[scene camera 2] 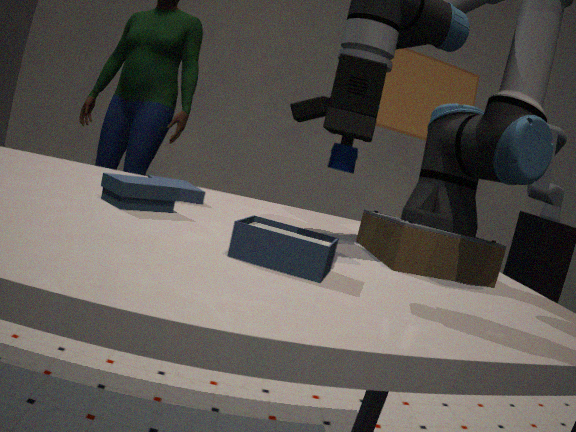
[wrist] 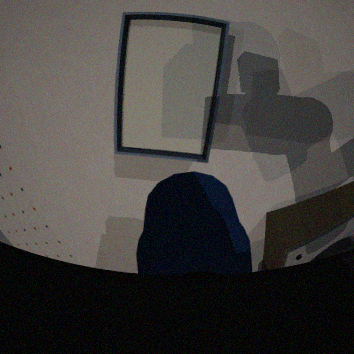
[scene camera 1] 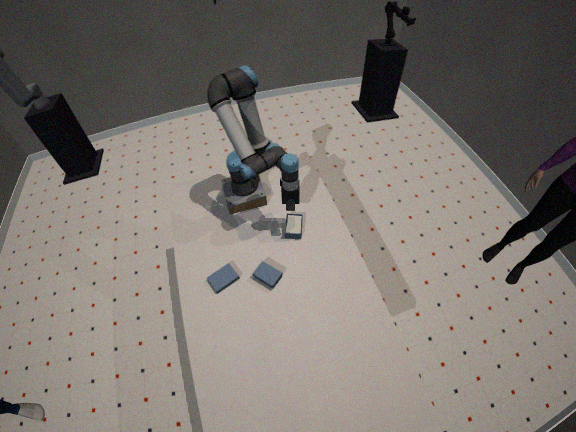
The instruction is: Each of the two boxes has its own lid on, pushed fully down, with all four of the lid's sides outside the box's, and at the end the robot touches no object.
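Places are measured from the arm's base along level axes (x ahead, y left, z up), in metres.
Where they show: hand, its tool point: [scene camera 2: 340, 169] [wrist: 189, 211]; arm's base, origin of its link: [scene camera 2: 438, 228] [scene camera 1: 244, 185].
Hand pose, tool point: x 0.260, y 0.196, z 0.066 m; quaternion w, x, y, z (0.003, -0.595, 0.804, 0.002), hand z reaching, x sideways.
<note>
Each offset is from my tool point to the top centre of the thing.
An open blue box {dy +0.001, dx +0.049, dz -0.092 m} [scene camera 1: 294, 226] [scene camera 2: 281, 253] [wrist: 119, 90] with a cream inside stands upright near the robot base. A second blue box {dy -0.198, dx +0.283, dz -0.097 m} [scene camera 2: 137, 204] carries a lid {dy -0.199, dx +0.283, dz -0.095 m} [scene camera 1: 267, 274] [scene camera 2: 135, 186]; a darker band of the box shows below the lid's edge, and I cannot tell if it is fully down. Another blue lid {dy -0.410, dx +0.236, dz -0.113 m} [scene camera 1: 223, 278] [scene camera 2: 192, 192] lies flat beside that box, partly hidden behind it in scene camera 2. My suction gripper [scene camera 2: 343, 159] [wrist: 195, 225] is open, with a blue cup that holds nothing. It hangs above the table, on the base side of the open box and apart from it.
The robot's base block [scene camera 1: 248, 203] [scene camera 2: 430, 250] [wrist: 300, 220] stands close to the open box. The table edge [scene camera 2: 300, 345] runs across the front of scene camera 2. Dark pedestals [scene camera 1: 62, 137] [scene camera 1: 384, 75] and a person in green [scene camera 2: 155, 60] stand beyond. Arm shadows cross the table near the open box.
</note>
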